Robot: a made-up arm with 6 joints. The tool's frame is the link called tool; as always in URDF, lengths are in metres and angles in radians. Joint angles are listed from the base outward.
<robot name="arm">
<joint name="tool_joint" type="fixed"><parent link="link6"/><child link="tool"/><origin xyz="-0.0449 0.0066 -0.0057" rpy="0 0 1.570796"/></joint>
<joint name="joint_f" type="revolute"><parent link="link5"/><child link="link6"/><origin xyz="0.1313 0.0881 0.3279" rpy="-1.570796 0 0.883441"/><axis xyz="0 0 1"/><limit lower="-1.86" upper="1.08"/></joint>
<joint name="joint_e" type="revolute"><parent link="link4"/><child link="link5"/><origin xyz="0.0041 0.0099 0.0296" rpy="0.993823 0.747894 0.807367"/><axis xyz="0 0 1"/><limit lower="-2.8" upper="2.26"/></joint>
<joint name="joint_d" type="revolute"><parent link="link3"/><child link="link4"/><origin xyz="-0.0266 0.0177 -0.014" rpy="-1.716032 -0.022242 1.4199"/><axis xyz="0 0 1"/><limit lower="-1.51" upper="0.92"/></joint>
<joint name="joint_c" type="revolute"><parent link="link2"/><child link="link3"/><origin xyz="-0.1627 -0.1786 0.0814" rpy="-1.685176 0.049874 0.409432"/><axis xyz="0 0 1"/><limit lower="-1.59" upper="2.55"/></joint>
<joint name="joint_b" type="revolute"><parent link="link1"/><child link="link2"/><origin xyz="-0.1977 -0.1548 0.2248" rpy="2.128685 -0.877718 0.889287"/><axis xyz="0 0 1"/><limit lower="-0.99" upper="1.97"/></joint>
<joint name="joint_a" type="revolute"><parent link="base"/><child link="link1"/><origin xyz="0.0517 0.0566 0.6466" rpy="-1.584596 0.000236 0.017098"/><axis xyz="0 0 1"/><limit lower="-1.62" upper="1.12"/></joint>
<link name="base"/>
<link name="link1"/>
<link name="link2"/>
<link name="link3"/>
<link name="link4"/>
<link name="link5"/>
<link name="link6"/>
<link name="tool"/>
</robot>
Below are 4 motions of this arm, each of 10 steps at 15 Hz.
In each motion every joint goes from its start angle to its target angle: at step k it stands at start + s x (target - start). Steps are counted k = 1, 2, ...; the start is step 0. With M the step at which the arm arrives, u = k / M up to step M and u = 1 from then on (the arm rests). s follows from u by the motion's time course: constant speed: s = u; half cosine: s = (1 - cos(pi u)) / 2; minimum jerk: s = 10 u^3 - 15 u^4 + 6 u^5.
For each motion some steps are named. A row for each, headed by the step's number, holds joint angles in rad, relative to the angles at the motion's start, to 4 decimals.
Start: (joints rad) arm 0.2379 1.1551 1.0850 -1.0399 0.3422 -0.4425
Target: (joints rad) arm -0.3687 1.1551 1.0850 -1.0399 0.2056 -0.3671
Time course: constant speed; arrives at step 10
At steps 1, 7, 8, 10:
1: -0.0607 0.0000 0.0000 0.0000 -0.0137 0.0075
7: -0.4246 0.0000 0.0000 0.0000 -0.0956 0.0528
8: -0.4853 0.0000 0.0000 0.0000 -0.1093 0.0603
10: -0.6066 0.0000 0.0000 0.0000 -0.1366 0.0754

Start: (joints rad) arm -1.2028 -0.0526 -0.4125 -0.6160 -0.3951 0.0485
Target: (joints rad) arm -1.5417 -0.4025 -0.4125 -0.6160 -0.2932 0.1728
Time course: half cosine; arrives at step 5
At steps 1, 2, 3, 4, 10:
1: -0.0324 -0.0334 0.0000 0.0000 0.0097 0.0119
2: -0.1171 -0.1209 0.0000 0.0000 0.0352 0.0429
3: -0.2218 -0.2290 0.0000 0.0000 0.0667 0.0814
4: -0.3065 -0.3165 0.0000 0.0000 0.0922 0.1124
10: -0.3389 -0.3499 0.0000 0.0000 0.1019 0.1243

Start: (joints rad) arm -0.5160 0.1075 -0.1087 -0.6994 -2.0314 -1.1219
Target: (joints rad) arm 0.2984 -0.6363 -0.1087 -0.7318 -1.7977 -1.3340
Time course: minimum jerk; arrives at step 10
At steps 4, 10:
4: 0.2585 -0.2361 0.0000 -0.0103 0.0742 -0.0673
10: 0.8144 -0.7438 0.0000 -0.0324 0.2337 -0.2121

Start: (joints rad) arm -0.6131 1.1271 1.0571 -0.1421 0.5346 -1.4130
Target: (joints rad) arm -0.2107 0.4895 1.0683 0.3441 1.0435 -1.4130
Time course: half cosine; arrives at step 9
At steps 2, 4, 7, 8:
2: 0.0471 -0.0746 0.0013 0.0569 0.0595 0.0000
4: 0.1663 -0.2634 0.0046 0.2009 0.2103 0.0000
7: 0.3553 -0.5630 0.0099 0.4293 0.4494 0.0000
8: 0.3903 -0.6184 0.0109 0.4715 0.4936 0.0000

